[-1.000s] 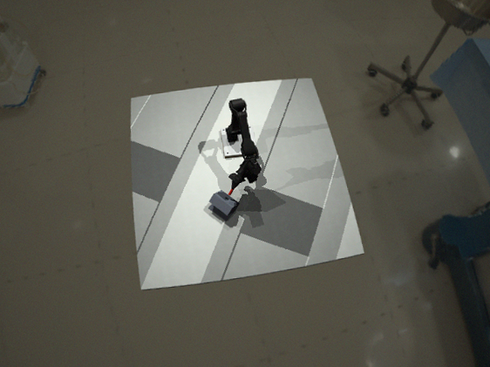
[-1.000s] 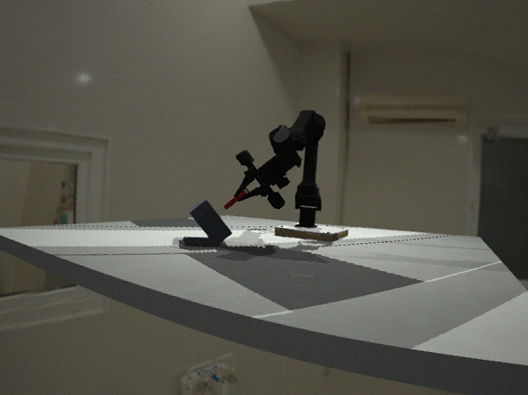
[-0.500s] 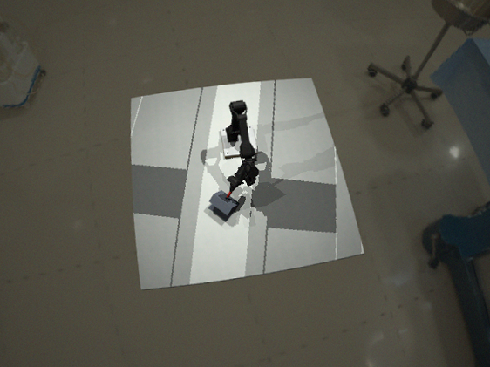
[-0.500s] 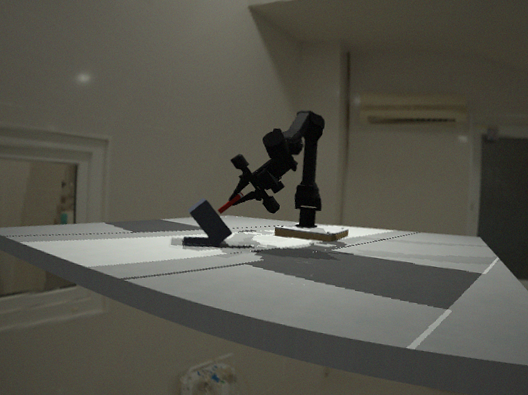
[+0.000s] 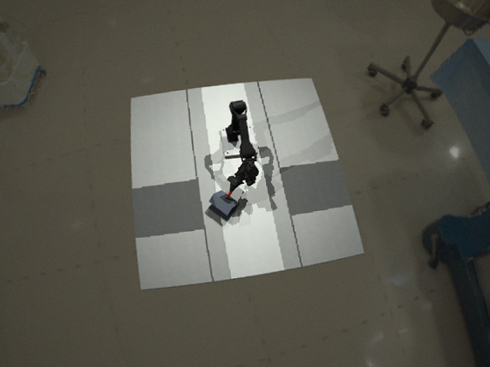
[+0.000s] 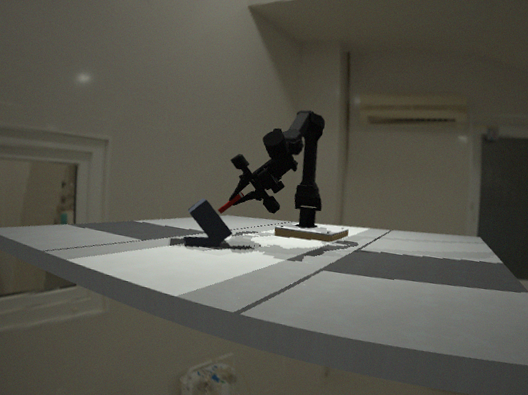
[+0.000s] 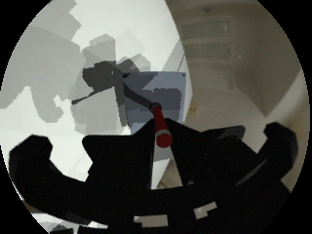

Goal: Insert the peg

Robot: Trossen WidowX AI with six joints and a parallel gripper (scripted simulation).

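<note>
My gripper tip is 5 cm above the sloped panel, 4 cm to the left of it and 4 cm short of it. From my gripper tip the other things lie so: red peg 1 cm to the left, 1 cm behind, 1 cm above.
</note>
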